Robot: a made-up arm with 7 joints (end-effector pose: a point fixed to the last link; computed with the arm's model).
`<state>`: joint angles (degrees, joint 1 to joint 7).
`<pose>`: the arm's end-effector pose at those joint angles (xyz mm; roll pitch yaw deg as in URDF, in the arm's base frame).
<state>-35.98 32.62 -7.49 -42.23 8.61 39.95 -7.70</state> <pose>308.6 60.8 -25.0 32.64 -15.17 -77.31</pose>
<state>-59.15 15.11 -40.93 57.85 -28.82 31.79 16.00</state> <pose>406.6 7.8 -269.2 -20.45 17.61 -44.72</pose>
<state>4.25 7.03 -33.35 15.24 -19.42 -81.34 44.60</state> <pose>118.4 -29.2 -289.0 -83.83 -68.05 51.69</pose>
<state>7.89 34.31 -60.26 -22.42 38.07 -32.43 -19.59</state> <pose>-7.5 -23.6 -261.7 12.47 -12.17 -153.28</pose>
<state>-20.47 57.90 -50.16 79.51 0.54 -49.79 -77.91</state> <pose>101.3 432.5 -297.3 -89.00 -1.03 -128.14</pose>
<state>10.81 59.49 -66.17 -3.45 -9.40 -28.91 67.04</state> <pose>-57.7 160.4 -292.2 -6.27 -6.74 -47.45</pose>
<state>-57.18 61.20 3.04 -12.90 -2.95 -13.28 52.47</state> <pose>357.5 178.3 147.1 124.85 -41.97 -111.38</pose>
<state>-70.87 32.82 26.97 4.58 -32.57 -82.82 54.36</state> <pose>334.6 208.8 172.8 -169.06 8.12 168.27</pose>
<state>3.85 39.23 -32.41 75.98 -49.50 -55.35 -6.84</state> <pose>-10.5 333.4 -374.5 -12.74 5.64 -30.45</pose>
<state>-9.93 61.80 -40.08 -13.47 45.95 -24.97 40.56</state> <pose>193.9 178.5 -251.8 50.19 15.19 -107.15</pose>
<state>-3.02 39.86 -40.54 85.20 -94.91 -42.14 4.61</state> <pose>18.2 382.9 -357.2 -2.09 -5.67 18.19</pose>
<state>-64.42 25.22 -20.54 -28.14 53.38 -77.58 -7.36</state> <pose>301.7 -56.8 42.0 131.90 68.11 -109.84</pose>
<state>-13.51 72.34 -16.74 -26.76 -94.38 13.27 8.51</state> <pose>245.2 156.0 -77.8 -53.56 -31.68 -45.17</pose>
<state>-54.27 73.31 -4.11 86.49 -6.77 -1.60 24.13</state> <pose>277.8 515.0 -57.9 30.81 -8.07 21.07</pose>
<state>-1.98 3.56 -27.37 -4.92 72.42 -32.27 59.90</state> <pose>184.1 -48.5 -277.9 74.61 -29.27 -94.27</pose>
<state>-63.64 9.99 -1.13 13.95 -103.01 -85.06 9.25</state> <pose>429.6 83.4 38.9 -149.65 -3.94 119.42</pose>
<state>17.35 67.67 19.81 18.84 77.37 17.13 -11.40</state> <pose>142.8 500.0 -94.8 144.97 58.09 74.88</pose>
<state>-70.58 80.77 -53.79 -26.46 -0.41 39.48 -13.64</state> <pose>361.6 160.2 1.4 34.07 41.35 -68.49</pose>
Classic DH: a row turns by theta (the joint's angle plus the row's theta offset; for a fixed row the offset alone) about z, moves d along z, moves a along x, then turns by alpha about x. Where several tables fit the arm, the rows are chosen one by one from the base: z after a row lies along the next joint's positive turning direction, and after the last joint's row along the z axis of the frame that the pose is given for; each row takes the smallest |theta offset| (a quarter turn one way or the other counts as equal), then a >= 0, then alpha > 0; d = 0 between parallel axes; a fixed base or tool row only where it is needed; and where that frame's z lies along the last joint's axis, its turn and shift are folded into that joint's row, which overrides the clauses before.
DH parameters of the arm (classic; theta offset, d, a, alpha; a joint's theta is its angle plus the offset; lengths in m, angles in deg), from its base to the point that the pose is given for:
base (fixed): -4.07 0.0442 0.0255 -74.51
joint 1: -75.12 0.0792 -0.0191 -90
joint 2: 74 -0.009 -0.0055 90
joint 3: 90 -0.2575 0.0311 -90
joint 4: 90 -0.0022 0.0142 90
joint 5: 0 0.196 -0.0022 -90
joint 6: -90 -0.0436 0.0405 90
joint 7: 29.86 -0.0091 0.0132 -40.59
tool (fixed): -76.94 -0.0076 0 0

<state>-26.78 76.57 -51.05 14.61 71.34 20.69 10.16</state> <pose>282.5 374.5 -178.7 160.63 67.49 36.39</pose>
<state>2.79 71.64 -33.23 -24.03 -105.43 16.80 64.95</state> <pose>143.3 173.4 -173.4 -40.31 31.34 -5.02</pose>
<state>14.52 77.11 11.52 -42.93 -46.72 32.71 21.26</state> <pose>183.6 198.8 -74.0 -1.32 4.42 -54.38</pose>
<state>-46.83 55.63 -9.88 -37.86 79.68 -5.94 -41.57</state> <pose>339.8 117.3 75.3 122.52 44.16 -14.52</pose>
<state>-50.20 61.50 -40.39 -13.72 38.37 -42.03 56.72</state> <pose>352.8 107.6 -81.9 91.57 6.16 -126.02</pose>
